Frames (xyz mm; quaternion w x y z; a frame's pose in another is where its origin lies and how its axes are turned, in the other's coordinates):
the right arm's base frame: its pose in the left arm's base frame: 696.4 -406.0 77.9 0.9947 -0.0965 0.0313 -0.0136
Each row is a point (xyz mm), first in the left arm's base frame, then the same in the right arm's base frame.
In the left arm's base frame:
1: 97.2 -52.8 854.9
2: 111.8 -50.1 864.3
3: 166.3 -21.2 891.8
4: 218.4 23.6 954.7
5: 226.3 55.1 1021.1
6: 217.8 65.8 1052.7
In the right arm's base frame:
1: -655.8 184.1 789.6
2: -641.9 185.2 800.3
3: -590.2 209.4 836.3
4: -543.4 242.3 909.8
5: -540.5 260.6 981.4
6: -551.2 264.8 1013.9

